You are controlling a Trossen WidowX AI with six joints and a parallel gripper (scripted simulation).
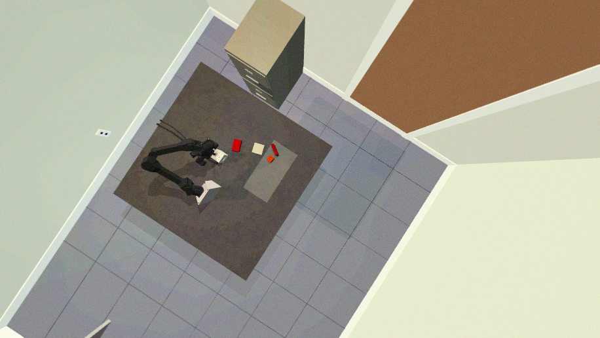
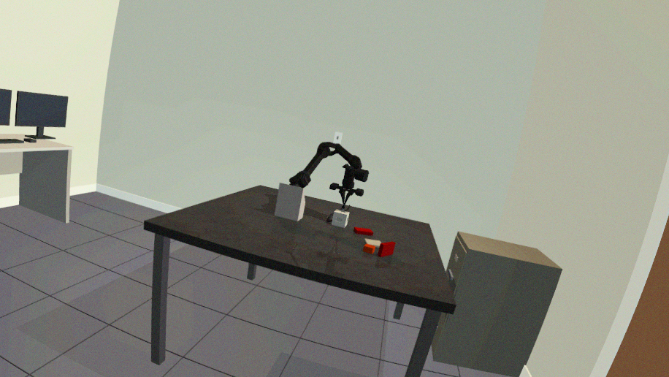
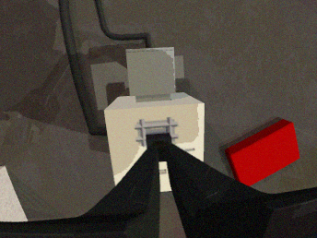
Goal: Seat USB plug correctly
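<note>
Now: gripper tip 2 cm above the dark USB plug. From my gripper tip the other things lie so: small orange block: 21 cm ahead, 36 cm to the right, 11 cm below; grey framed socket: 5 cm below; cream block: 22 cm ahead, 23 cm to the right, 11 cm below.
</note>
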